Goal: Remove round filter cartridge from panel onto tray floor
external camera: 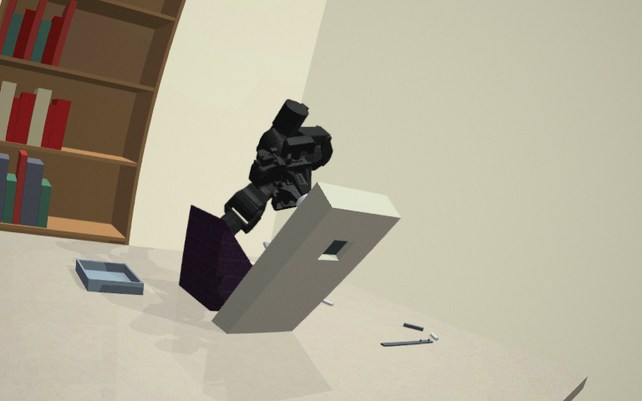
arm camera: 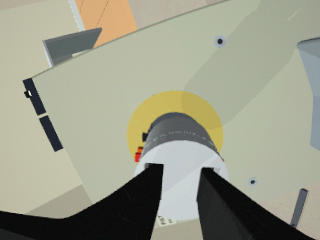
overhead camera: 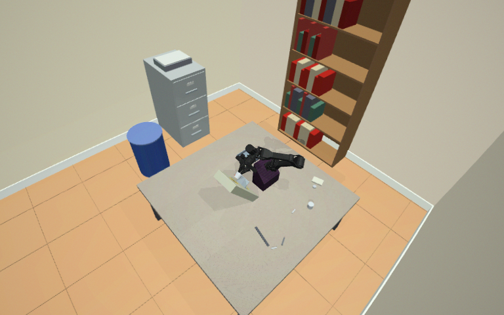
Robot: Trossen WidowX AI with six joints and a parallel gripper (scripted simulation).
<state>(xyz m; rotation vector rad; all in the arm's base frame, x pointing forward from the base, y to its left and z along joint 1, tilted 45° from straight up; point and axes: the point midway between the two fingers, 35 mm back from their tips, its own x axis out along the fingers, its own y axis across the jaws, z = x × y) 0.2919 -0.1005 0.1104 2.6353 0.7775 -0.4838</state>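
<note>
The round filter cartridge lies 10 mm below my gripper tip and 10 mm ahead of it. Also, from my gripper tip: cream block (640 mm behind, 300 mm below, 290 mm to the left); then blue-grey tray (350 mm behind, 290 mm to the right, 290 mm below).
</note>
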